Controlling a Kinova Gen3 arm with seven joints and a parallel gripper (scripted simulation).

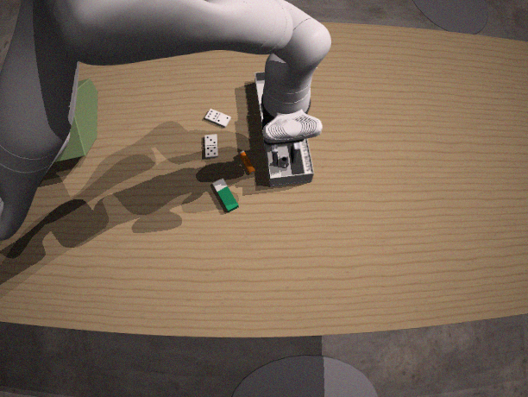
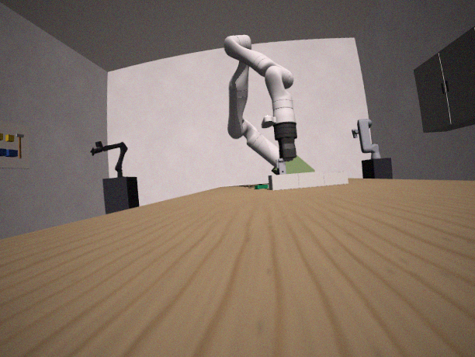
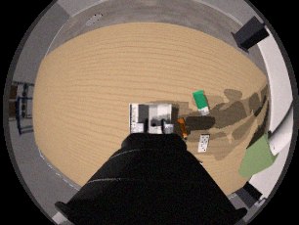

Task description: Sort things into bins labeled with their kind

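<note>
Right now the green block is 13 cm behind my hand, 4 cm to the right of it and 4 cm below it. From my hand the other things lie so: orange battery 7 cm behind, 4 cm below, 2 cm to the left.
</note>
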